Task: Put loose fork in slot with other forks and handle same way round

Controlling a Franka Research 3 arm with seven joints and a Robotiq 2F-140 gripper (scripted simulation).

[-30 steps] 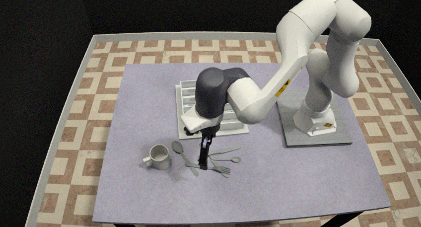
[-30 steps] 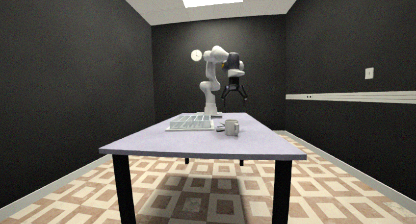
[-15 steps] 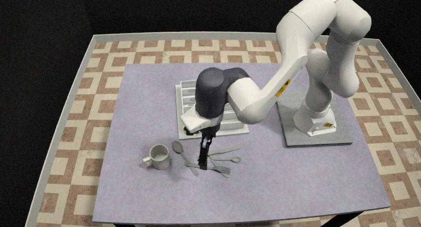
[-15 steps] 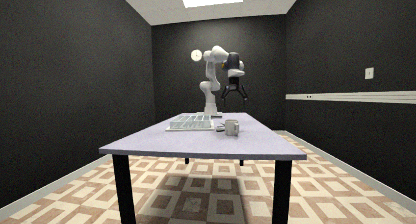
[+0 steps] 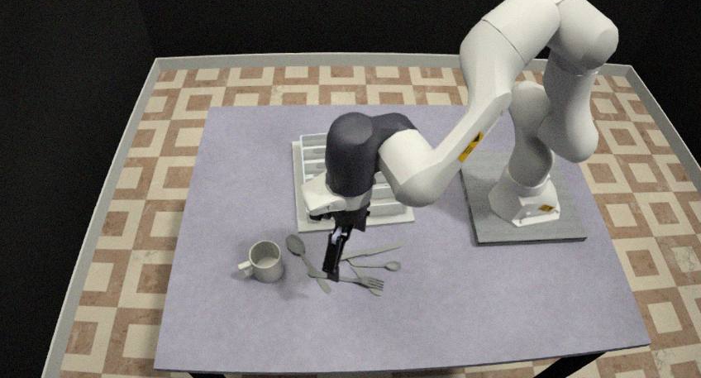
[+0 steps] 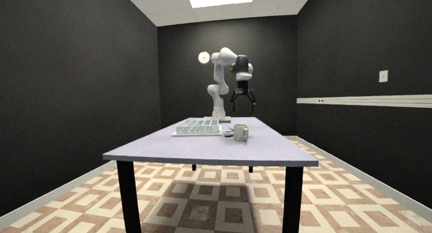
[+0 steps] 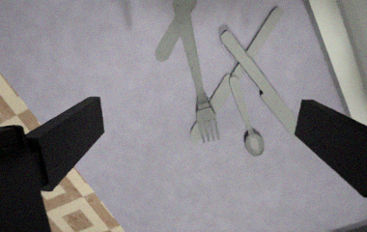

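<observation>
Right now my hand is 4 cm past the knife, 8 cm to the left of it and 15 cm above it. The rest, counted from my hand: white mug (20 cm ahead, 3 cm to the right, 12 cm below); spoon (3 cm behind, 28 cm to the right, 13 cm below).
</observation>
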